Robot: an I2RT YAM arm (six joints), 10 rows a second.
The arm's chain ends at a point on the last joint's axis. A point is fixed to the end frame.
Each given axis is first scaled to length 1.
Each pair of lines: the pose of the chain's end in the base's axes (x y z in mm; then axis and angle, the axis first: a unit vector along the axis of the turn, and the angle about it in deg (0 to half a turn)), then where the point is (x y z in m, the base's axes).
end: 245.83, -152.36, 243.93, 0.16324, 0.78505, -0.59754, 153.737
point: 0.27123 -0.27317 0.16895
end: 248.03, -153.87, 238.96, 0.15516, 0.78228, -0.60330, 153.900
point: 0.27338 -0.27560 0.16548
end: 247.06, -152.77, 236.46, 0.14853, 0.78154, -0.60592, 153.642
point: 0.27345 -0.27482 0.16388
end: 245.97, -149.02, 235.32, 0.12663, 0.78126, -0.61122, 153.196
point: 0.27514 -0.27147 0.16450
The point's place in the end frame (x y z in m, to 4 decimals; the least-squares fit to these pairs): 0.0210 0.0413 0.1368
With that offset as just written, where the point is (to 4 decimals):
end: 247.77, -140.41, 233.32, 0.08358, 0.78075, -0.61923, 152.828
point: 0.2815 -0.2631 0.1650
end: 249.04, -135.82, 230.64, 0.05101, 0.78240, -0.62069, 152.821
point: 0.2860 -0.2579 0.1628
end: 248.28, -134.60, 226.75, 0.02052, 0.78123, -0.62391, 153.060
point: 0.2876 -0.2564 0.1599
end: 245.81, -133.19, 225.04, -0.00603, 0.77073, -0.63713, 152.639
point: 0.2883 -0.2563 0.1627
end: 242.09, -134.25, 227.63, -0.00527, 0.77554, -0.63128, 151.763
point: 0.2867 -0.2560 0.1639
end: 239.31, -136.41, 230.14, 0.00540, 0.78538, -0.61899, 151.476
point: 0.2838 -0.2562 0.1628
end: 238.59, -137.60, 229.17, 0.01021, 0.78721, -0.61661, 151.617
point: 0.2824 -0.2571 0.1610
